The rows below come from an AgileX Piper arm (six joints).
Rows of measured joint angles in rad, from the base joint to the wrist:
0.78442 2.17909 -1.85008 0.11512 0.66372 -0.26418
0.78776 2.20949 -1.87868 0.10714 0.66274 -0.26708
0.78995 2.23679 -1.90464 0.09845 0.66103 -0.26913
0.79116 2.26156 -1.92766 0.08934 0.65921 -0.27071
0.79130 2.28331 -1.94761 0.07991 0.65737 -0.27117
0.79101 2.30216 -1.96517 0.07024 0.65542 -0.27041
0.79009 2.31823 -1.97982 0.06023 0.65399 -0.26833
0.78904 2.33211 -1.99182 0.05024 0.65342 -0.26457
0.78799 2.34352 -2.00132 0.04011 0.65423 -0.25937
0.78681 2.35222 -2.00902 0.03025 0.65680 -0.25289
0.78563 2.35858 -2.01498 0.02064 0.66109 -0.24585
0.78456 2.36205 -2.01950 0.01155 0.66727 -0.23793
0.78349 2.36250 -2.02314 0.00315 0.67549 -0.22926
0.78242 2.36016 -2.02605 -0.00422 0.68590 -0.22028
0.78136 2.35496 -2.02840 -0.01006 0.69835 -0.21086
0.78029 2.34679 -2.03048 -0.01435 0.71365 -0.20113
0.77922 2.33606 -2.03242 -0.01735 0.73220 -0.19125
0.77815 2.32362 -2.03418 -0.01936 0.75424 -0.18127
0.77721 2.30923 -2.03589 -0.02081 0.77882 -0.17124
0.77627 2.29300 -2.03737 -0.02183 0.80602 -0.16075
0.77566 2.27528 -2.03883 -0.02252 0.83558 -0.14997
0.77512 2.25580 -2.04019 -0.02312 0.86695 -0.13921
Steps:
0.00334 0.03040 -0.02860 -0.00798 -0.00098 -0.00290
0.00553 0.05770 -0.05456 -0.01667 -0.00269 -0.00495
0.00674 0.08247 -0.07758 -0.02578 -0.00451 -0.00653
0.00688 0.10422 -0.09753 -0.03521 -0.00635 -0.00699
0.00659 0.12307 -0.11509 -0.04488 -0.00830 -0.00623
0.00567 0.13914 -0.12974 -0.05489 -0.00973 -0.00415
0.00462 0.15302 -0.14174 -0.06488 -0.01030 -0.00039
0.00357 0.16443 -0.15124 -0.07501 -0.00949 0.00481
0.00239 0.17313 -0.15894 -0.08487 -0.00692 0.01129
0.00121 0.17949 -0.16490 -0.09448 -0.00263 0.01833
0.00014 0.18296 -0.16942 -0.10357 0.00355 0.02625
-0.00093 0.18341 -0.17306 -0.11197 0.01177 0.03492
-0.00200 0.18107 -0.17597 -0.11934 0.02218 0.04390
-0.00306 0.17587 -0.17832 -0.12518 0.03463 0.05332
-0.00413 0.16770 -0.18040 -0.12947 0.04993 0.06305
-0.00520 0.15697 -0.18234 -0.13247 0.06848 0.07293
-0.00627 0.14453 -0.18410 -0.13448 0.09052 0.08291
-0.00721 0.13014 -0.18581 -0.13593 0.11510 0.09294
-0.00815 0.11391 -0.18729 -0.13695 0.14230 0.10343
-0.00876 0.09619 -0.18875 -0.13764 0.17186 0.11421
-0.00930 0.07671 -0.19011 -0.13824 0.20323 0.12497

